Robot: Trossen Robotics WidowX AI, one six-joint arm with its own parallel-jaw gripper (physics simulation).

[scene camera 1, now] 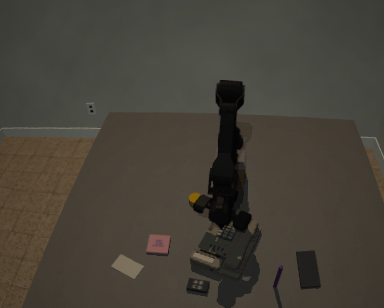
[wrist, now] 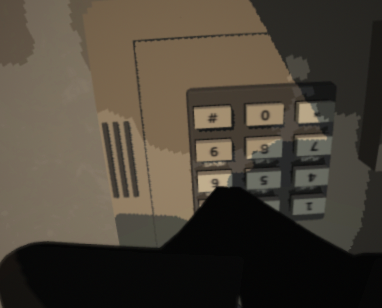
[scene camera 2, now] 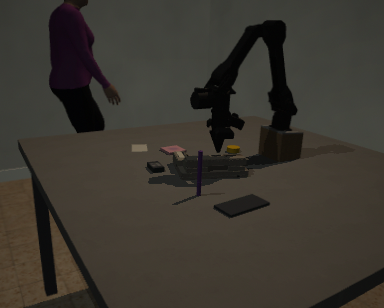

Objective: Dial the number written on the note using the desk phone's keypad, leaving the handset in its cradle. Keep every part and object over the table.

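Places are measured from the arm's base along level axes (x right, y ahead, z up), in metres.
Where they show: gripper, fingertip midpoint: (scene camera 1: 221, 227) (wrist: 226, 198) (scene camera 2: 218, 152); arm's base, link origin: (scene camera 2: 280, 128).
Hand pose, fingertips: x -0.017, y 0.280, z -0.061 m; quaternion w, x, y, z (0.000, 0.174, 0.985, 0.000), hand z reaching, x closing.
Note:
Each offset is from my fingertips to the top centre of the thing. "*": to the spot under its first point.
The desk phone {dx -0.026, dy +0.048, dz -0.005 m} (scene camera 1: 235, 257) (scene camera 2: 215, 175) (wrist: 117, 70) stands below my arm. Its keypad {* dx -0.023, dy +0.001, dz -0.022 m} (scene camera 1: 228, 232) (wrist: 240, 122) appears upside down in the wrist view. My gripper (scene camera 2: 218, 149) (wrist: 226, 198) is shut and empty, pointing down with its tip a little above the phone. In the wrist view the tip overlaps the lower edge of the 6 key {dx +0.004, dy +0.001, dz -0.017 m} (wrist: 215, 181) and the fingers hide most of the bottom row except the 1 key {dx -0.032, dy +0.024, dz -0.017 m} (wrist: 309, 205). The handset is hard to make out in the dark. A pink note {dx +0.207, dy +0.078, dz -0.038 m} (scene camera 1: 158, 244) (scene camera 2: 172, 149) lies beside the phone; its writing is too small to read.
A cream paper {dx +0.289, dy +0.188, dz -0.046 m} (scene camera 1: 127, 266) (scene camera 2: 139, 148), a small black box with light buttons {dx +0.040, dy +0.215, dz -0.031 m} (scene camera 1: 198, 285) (scene camera 2: 155, 166), an upright purple stick {dx -0.203, dy +0.179, dz +0.083 m} (scene camera 1: 278, 276) (scene camera 2: 199, 172), a dark flat slab {dx -0.311, dy +0.105, dz -0.040 m} (scene camera 1: 308, 269) (scene camera 2: 242, 205) and a yellow round object {dx +0.123, dy -0.144, dz -0.029 m} (scene camera 1: 194, 199) (scene camera 2: 233, 149) are around the phone.

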